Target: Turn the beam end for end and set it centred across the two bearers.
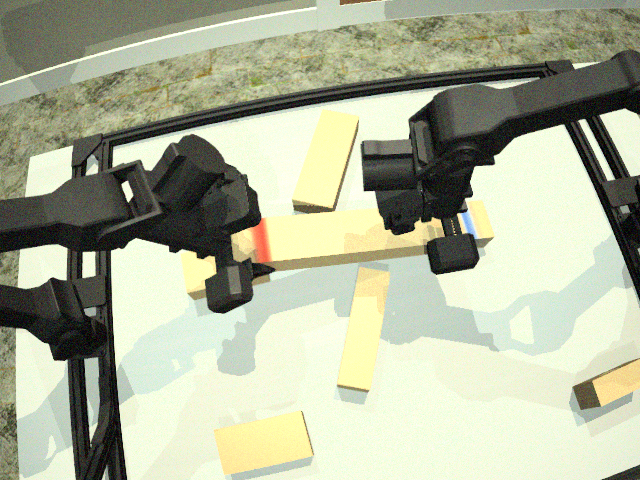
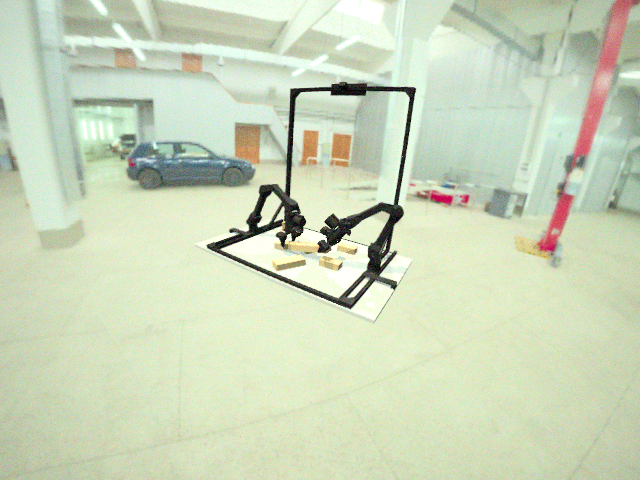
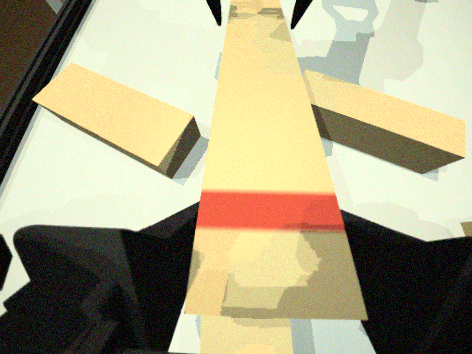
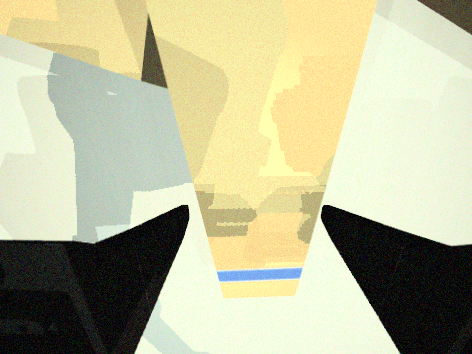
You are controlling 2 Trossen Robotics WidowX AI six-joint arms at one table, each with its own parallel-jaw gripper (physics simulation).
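Where they show: left gripper, fingertip midpoint: (image 1: 269, 248) (image 2: 321, 249) (image 3: 261, 206); right gripper, fingertip midpoint: (image 1: 434, 229) (image 2: 288, 245) (image 3: 255, 25) (image 4: 254, 211); left arm's base, origin of the base link: (image 1: 87, 337) (image 2: 373, 270); right arm's base, origin of the base link: (image 1: 637, 229) (image 2: 253, 231).
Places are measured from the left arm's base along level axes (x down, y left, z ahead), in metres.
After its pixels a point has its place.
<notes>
The beam (image 1: 328, 238) @[z 0.388, x -0.071, y 0.059 m] (image 2: 304, 247) @[z 0.401, x -0.056, y 0.098 m] (image 3: 266, 140) @[z 0.341, x -0.082, y 0.065 m] (image 4: 256, 123) @[z 0.487, x -0.050, y 0.064 m] is a long pale wooden bar with a red band near its left end and a blue band near its right end. It hangs level above the white table (image 1: 470, 395) @[z 0.545, x 0.019, y -0.181 m]. My left gripper (image 1: 247, 245) @[z 0.307, x -0.058, y 0.066 m] (image 3: 261, 206) @[z 0.307, x -0.058, y 0.066 m] is shut on the beam at the red band. My right gripper (image 1: 430, 235) @[z 0.546, x -0.020, y 0.064 m] (image 4: 254, 211) @[z 0.546, x -0.020, y 0.064 m] is open and straddles the beam just inside the blue band, its fingers clear of the wood. A long wooden block (image 1: 327, 159) @[z 0.415, x -0.019, y 0.214 m] (image 3: 126, 116) @[z 0.404, x -0.019, y 0.198 m] lies behind the beam. A second long block (image 1: 364, 329) @[z 0.413, x -0.025, y -0.061 m] (image 3: 364, 112) @[z 0.409, x -0.025, y -0.041 m] lies in front of it.
A third block (image 1: 191, 278) @[z 0.185, x -0.019, y 0.059 m] lies under the left gripper, partly hidden. A short wide block (image 1: 263, 443) @[z 0.253, x -0.019, y -0.188 m] lies at the front left. I cannot tell which blocks are the bearers. A black frame rail (image 1: 223, 111) @[z 0.257, x -0.001, y 0.367 m] runs along the table's back and left edges.
</notes>
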